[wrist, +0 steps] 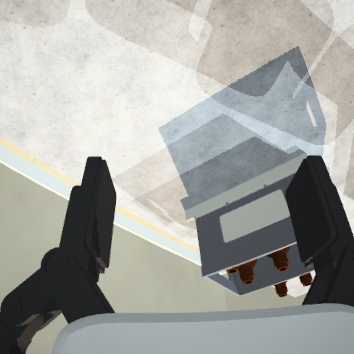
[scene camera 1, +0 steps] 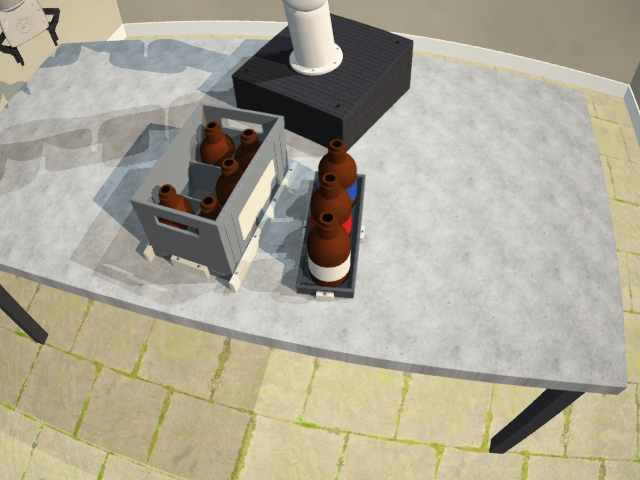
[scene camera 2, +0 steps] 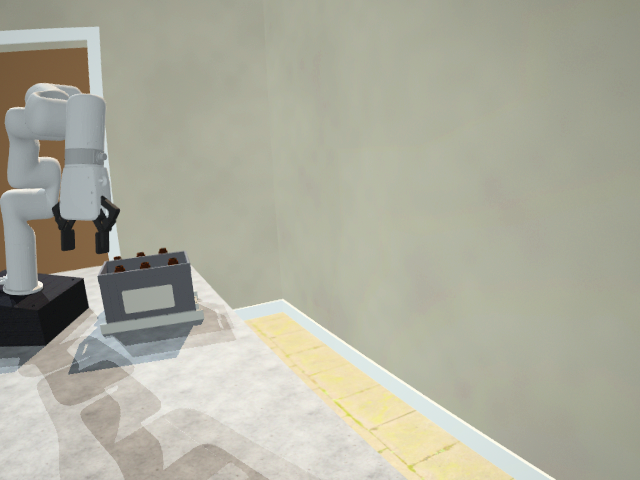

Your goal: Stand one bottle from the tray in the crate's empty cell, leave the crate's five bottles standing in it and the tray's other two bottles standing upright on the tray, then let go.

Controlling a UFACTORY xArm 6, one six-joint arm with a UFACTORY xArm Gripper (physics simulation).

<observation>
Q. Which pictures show my gripper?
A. The wrist view, scene camera 1 and scene camera 2: all of them.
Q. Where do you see a long crate strip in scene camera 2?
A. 127, 325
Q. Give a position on a white-labelled bottle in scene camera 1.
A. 328, 243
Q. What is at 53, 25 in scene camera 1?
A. My gripper.
</observation>
